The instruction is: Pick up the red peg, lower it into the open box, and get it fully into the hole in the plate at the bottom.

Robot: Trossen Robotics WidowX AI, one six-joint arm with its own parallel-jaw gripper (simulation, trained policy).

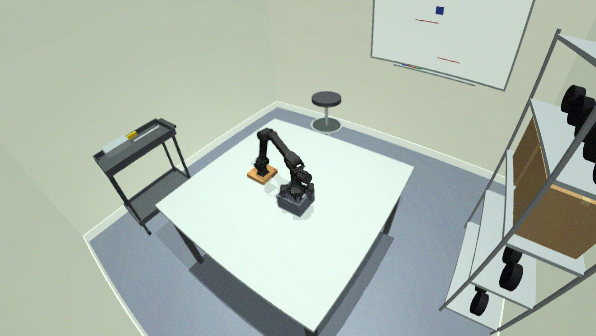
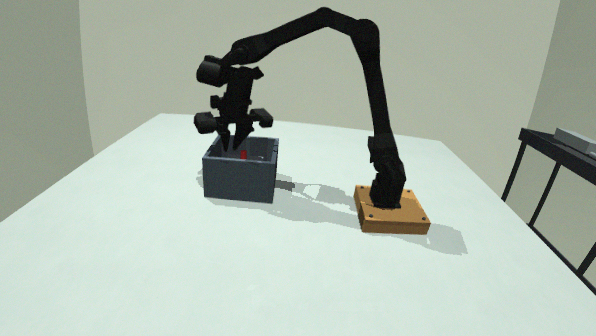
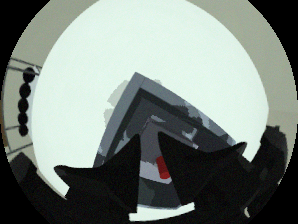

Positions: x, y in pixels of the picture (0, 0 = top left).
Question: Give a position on a plate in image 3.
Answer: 150, 151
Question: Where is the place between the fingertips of the gripper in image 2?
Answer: At 229, 150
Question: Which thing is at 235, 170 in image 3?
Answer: The gripper.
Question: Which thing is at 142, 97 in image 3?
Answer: A grey box.
